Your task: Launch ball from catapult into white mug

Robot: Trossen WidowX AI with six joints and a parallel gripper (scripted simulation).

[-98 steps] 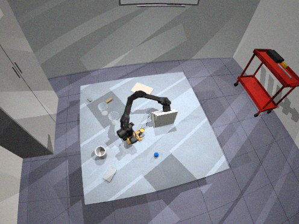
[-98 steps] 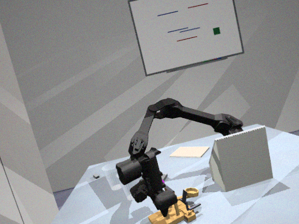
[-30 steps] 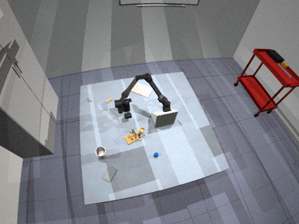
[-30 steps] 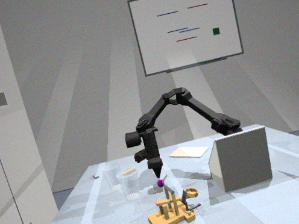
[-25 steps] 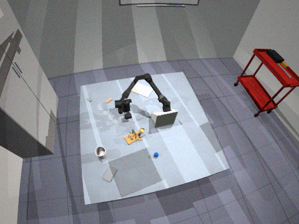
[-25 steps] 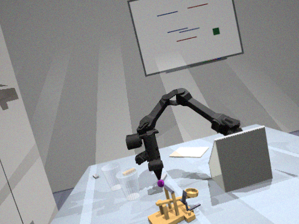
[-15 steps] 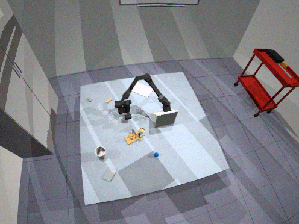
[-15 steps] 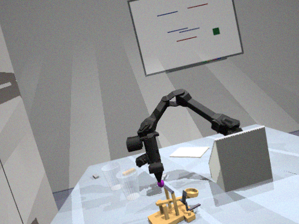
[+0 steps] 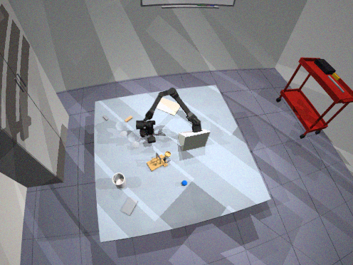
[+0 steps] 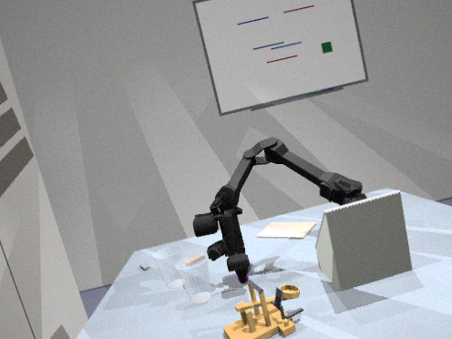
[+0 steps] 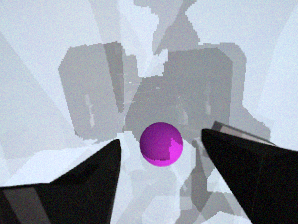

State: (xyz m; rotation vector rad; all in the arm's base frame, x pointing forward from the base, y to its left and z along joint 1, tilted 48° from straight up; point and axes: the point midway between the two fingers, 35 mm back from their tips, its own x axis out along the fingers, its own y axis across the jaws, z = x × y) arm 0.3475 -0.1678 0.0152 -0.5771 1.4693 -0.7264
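Now: gripper tip 30 mm past the wooden catapult, 230 mm to the right of it and 40 mm below it. Round my gripper tip: small tan block (140 mm ahead, 260 mm to the right, 10 mm below); flat tan board (250 mm behind, 310 mm to the right, 10 mm below); white mug (310 mm ahead, 320 mm to the left, 10 mm above).
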